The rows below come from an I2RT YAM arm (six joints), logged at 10 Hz.
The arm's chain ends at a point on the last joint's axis. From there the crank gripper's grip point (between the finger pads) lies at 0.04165 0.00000 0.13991 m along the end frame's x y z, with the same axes.
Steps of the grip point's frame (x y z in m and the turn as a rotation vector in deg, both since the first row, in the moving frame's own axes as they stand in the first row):
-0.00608 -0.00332 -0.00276 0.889 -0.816 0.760
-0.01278 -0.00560 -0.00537 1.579 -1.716 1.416
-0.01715 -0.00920 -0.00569 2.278 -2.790 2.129
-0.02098 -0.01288 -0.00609 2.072 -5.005 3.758
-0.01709 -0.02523 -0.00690 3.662 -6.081 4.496
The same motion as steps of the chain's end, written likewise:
-0.00409 -0.00168 -0.00333 0.889 -0.816 0.760
-0.00861 -0.00271 -0.00652 1.579 -1.716 1.416
-0.01037 -0.00502 -0.00747 2.278 -2.790 2.129
-0.00870 -0.01009 -0.00915 2.072 -5.005 3.758
-0.00228 -0.01885 -0.01034 3.662 -6.081 4.496

